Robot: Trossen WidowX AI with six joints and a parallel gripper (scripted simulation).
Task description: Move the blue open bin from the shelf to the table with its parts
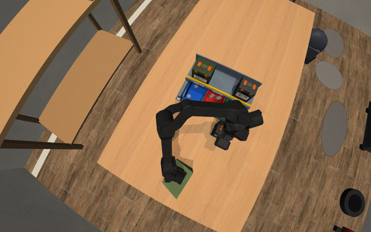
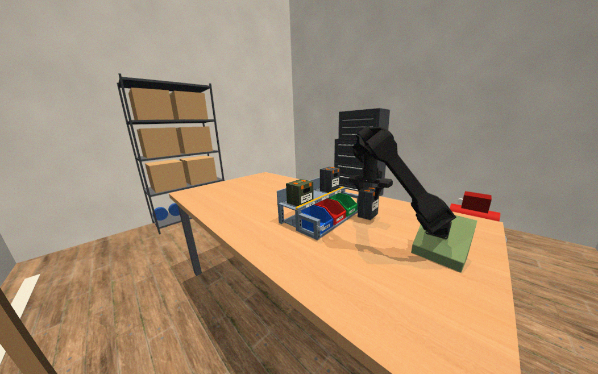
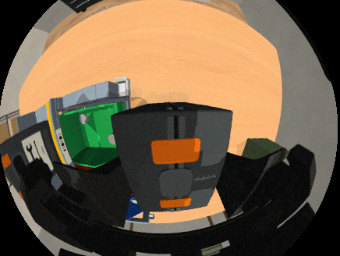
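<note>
Now: hand 23 cm to the right of the blue open bin, 14 cm short of it and 10 cm above it. Round my hand: olive case (24 cm to the left, 22 cm ahead, 1 cm above); then red bin (14 cm ahead, 12 cm to the left, 10 cm below); then green bin (15 cm ahead, 10 cm below, 1 cm to the left).
</note>
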